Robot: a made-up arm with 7 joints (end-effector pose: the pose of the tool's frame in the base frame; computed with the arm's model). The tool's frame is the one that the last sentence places.
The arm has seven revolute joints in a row. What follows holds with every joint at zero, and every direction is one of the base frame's.
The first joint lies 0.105 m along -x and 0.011 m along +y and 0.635 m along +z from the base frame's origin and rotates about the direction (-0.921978, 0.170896, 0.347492).
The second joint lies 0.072 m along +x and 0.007 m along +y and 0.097 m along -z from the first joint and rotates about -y.
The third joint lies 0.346 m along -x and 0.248 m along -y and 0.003 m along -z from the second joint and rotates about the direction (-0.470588, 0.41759, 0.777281).
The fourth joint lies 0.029 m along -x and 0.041 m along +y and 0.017 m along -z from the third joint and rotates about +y.
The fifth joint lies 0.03 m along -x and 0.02 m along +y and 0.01 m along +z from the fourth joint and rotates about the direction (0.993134, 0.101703, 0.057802).
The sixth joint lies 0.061 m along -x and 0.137 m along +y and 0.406 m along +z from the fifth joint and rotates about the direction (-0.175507, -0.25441, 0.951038).
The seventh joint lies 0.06 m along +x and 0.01 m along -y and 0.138 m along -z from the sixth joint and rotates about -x.
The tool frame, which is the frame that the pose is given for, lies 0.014 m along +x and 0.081 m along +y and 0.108 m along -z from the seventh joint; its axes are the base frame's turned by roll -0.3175, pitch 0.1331 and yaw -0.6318 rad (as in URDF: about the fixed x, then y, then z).
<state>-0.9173 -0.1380 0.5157 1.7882 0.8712 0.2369 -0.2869</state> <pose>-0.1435 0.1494 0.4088 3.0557 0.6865 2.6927</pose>
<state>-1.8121 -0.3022 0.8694 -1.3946 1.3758 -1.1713 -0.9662</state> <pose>-0.4956 0.0353 0.2624 2.6522 -0.9512 0.9305</pose>
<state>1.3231 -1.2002 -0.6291 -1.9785 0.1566 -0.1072 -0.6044</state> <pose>-0.3340 0.2697 0.6582 -0.8761 -0.4834 0.5230</pose>
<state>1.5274 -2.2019 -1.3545 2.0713 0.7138 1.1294 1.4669</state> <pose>0.0549 0.0471 0.9113 -1.6813 -0.7420 -2.2294</pose>
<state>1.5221 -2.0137 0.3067 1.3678 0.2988 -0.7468 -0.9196</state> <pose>-0.0515 0.0501 0.6010 0.6398 -0.7018 1.3242</pose>
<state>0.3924 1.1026 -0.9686 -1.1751 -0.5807 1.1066 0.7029</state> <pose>-0.3100 -0.1074 0.4484 1.4408 -0.4533 2.8742</pose>
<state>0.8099 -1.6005 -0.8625 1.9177 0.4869 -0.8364 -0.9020</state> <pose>0.0113 -0.2402 0.7549 -0.2069 -0.3557 1.8932</pose>
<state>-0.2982 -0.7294 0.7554 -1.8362 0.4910 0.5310 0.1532</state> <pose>-0.5891 -0.2873 0.8645 0.8489 -0.8363 -0.1587</pose>
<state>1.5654 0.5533 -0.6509 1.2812 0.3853 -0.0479 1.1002</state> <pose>-0.0943 -0.1665 0.9231 -2.1075 -0.0391 -0.3244</pose>
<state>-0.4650 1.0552 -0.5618 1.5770 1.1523 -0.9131 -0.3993</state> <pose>-0.1051 -0.2253 0.2834 2.9796 0.4473 1.7237</pose>
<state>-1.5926 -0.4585 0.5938 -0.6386 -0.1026 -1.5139 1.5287</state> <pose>-0.7364 0.0801 0.5769 -1.1656 1.0411 -1.3634</pose>
